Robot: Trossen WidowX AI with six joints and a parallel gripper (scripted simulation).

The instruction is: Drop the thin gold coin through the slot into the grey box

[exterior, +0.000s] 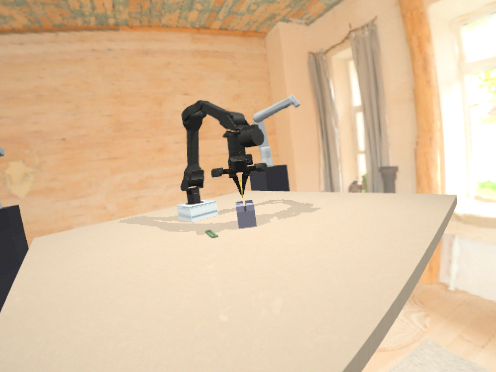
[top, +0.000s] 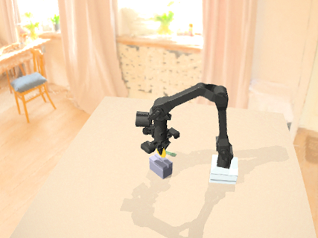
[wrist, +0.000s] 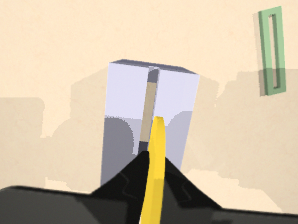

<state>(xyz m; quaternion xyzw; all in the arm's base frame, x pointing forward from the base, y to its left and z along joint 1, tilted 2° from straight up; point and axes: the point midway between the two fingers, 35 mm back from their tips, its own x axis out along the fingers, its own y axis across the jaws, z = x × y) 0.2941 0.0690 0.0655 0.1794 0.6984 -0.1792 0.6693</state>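
Now: the gold coin 2 cm above my gripper tip.
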